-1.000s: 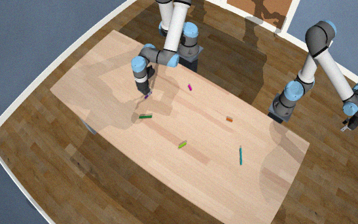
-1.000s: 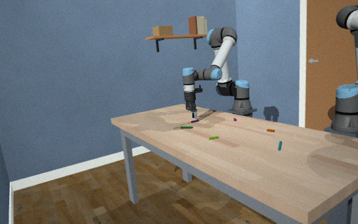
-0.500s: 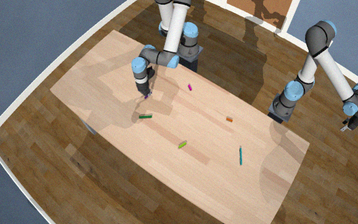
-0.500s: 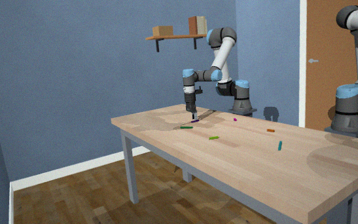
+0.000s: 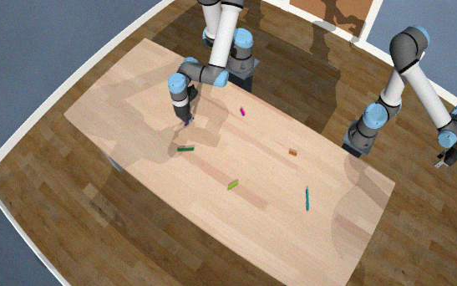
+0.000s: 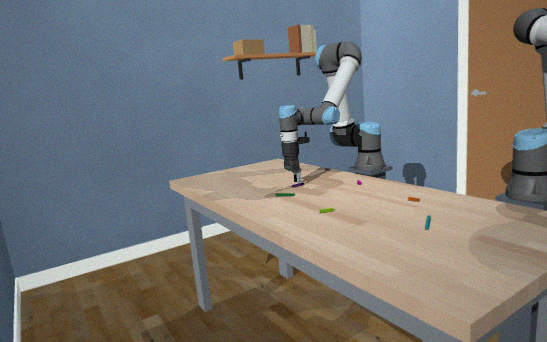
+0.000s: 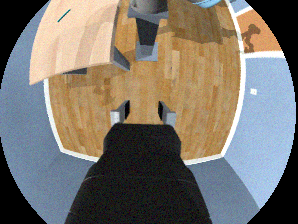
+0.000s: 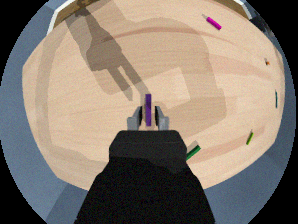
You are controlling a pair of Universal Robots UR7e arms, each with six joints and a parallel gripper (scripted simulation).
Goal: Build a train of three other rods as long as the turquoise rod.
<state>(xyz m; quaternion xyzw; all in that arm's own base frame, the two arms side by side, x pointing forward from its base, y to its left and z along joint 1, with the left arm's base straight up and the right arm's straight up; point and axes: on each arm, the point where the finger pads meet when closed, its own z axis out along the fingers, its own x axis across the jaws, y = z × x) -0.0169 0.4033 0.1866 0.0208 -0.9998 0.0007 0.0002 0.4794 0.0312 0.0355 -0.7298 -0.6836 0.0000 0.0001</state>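
Right now the purple rod is 30 mm below my right hand. From my right hand the other things lie so: green rod (130 mm ahead, 90 mm to the left, 30 mm below); orange rod (170 mm behind, 510 mm to the left, 30 mm below); lime rod (140 mm ahead, 380 mm to the left, 30 mm below).
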